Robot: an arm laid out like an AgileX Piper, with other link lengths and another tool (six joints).
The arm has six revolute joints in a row. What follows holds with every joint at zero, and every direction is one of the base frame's.
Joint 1 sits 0.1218 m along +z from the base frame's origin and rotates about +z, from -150 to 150 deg.
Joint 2 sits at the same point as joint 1 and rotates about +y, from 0 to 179.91 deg.
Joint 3 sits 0.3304 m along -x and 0.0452 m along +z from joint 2 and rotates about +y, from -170 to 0 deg.
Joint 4 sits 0.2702 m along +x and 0.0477 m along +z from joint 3 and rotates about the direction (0.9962, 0, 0.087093), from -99.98 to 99.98 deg.
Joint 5 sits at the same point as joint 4 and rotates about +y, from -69.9 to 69.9 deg.
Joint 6 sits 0.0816 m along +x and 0.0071 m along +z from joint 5 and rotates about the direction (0.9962, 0, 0.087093), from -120 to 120 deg.
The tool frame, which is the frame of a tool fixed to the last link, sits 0.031 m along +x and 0.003 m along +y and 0.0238 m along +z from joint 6; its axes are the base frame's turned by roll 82.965, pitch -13.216 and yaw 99.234 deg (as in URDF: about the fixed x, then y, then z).
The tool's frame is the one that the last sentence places.
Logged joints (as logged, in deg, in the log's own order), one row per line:
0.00 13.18 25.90 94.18 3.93 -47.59
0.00 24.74 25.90 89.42 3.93 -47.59
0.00 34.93 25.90 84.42 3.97 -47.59
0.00 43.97 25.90 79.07 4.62 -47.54
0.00 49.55 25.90 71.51 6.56 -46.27
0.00 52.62 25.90 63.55 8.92 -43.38
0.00 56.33 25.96 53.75 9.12 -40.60
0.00 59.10 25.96 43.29 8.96 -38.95
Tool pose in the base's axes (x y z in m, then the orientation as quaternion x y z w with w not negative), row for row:
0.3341 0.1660 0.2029 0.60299 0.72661 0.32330 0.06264
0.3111 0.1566 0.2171 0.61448 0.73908 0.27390 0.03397
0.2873 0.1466 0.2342 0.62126 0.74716 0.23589 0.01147
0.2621 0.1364 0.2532 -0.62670 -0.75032 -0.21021 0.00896
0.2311 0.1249 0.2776 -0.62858 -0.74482 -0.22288 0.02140
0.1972 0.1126 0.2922 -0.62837 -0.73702 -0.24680 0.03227
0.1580 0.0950 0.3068 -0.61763 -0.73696 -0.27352 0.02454
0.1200 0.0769 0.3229 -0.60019 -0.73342 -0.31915 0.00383
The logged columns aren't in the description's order. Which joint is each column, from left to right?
Columns, left to right: joint 6, joint 5, joint 1, joint 2, joint 4, joint 3.
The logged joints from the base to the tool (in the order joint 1, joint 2, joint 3, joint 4, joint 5, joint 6), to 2 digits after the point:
25.90 94.18 -47.59 3.93 13.18 0.00
25.90 89.42 -47.59 3.93 24.74 0.00
25.90 84.42 -47.59 3.97 34.93 0.00
25.90 79.07 -47.54 4.62 43.97 0.00
25.90 71.51 -46.27 6.56 49.55 0.00
25.90 63.55 -43.38 8.92 52.62 0.00
25.96 53.75 -40.60 9.12 56.33 0.00
25.96 43.29 -38.95 8.96 59.10 0.00

